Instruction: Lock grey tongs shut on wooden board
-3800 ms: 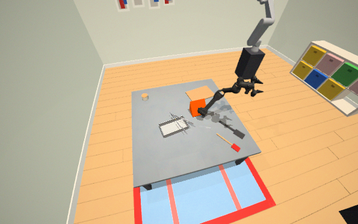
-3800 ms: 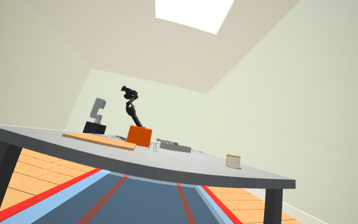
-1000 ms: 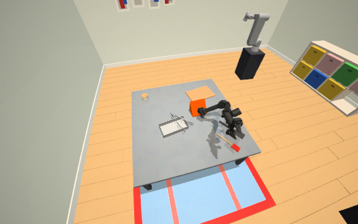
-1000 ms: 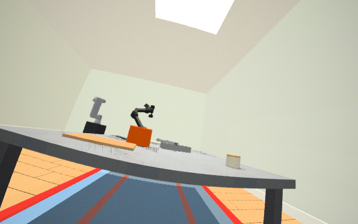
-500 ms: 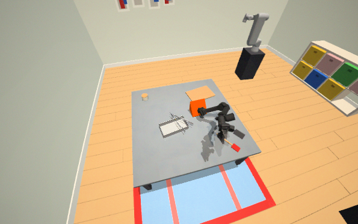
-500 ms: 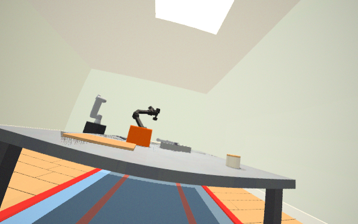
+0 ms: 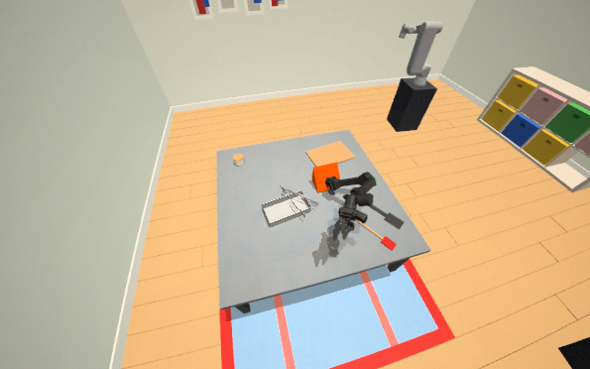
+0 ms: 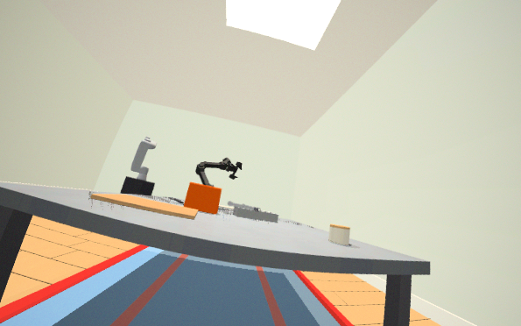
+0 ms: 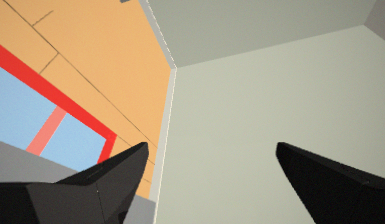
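Right now my gripper tip is 19 cm short of the yellow slider, 49 cm to the left of it and 31 cm above it. Round my gripper tip: roasting tin (22 cm ahead, 42 cm to the right, 35 cm below); red-tipped spatula (35 cm behind, 12 cm to the right, 37 cm below); black spatula (45 cm behind, 28 cm to the right, 38 cm below).
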